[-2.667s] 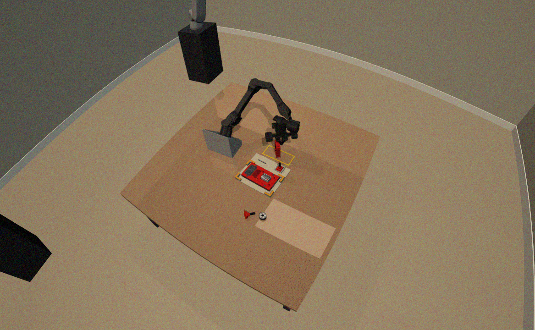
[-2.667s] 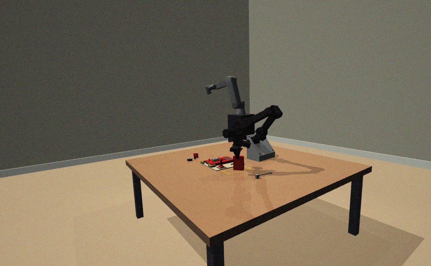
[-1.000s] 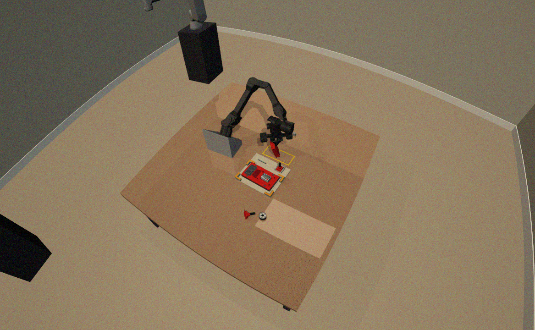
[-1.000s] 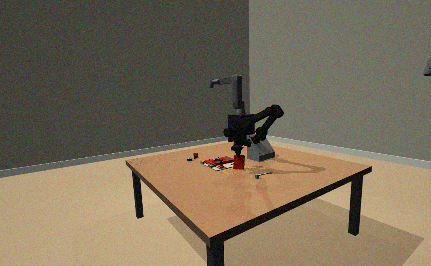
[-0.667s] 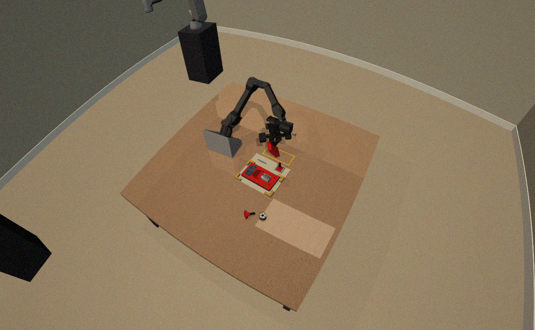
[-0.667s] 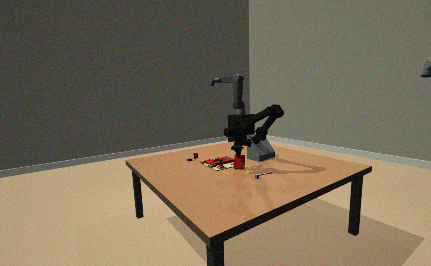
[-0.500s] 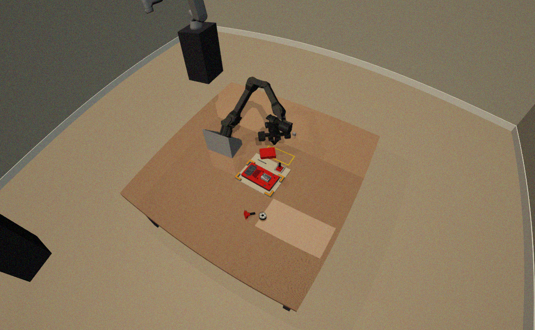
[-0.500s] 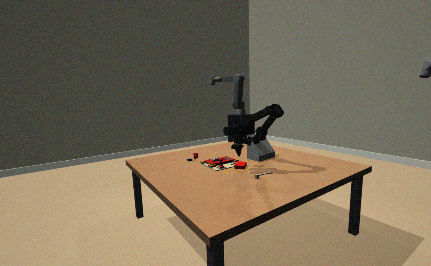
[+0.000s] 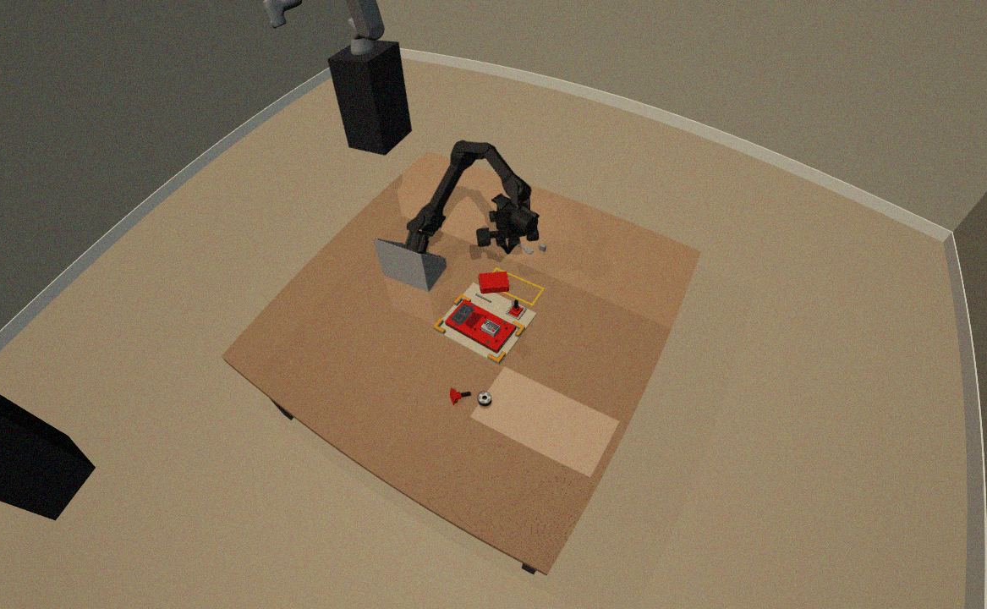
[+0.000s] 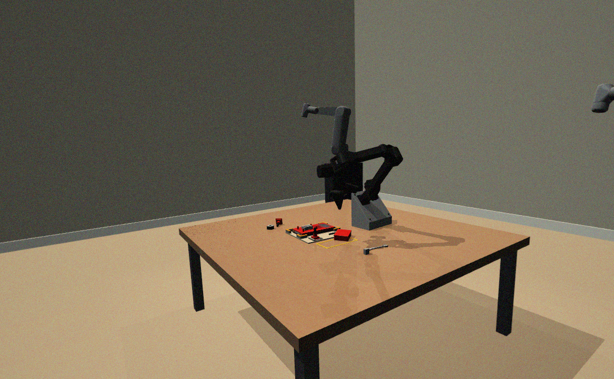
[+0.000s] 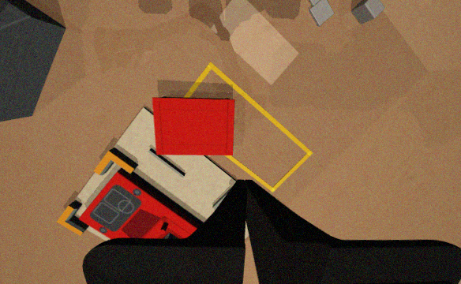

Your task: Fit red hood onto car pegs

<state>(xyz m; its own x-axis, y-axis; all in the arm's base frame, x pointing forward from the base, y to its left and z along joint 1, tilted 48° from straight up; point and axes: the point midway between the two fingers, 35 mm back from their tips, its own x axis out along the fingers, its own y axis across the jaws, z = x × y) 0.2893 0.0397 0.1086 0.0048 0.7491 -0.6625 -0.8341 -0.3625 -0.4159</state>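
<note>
Now: gripper tip 40 mm past the red hood, 20 mm to the left of it and 140 mm above it. Round my gripper tip: round part: 130 mm ahead, 430 mm to the right, 150 mm below; pale jig plate: 190 mm to the right, 140 mm below.
</note>
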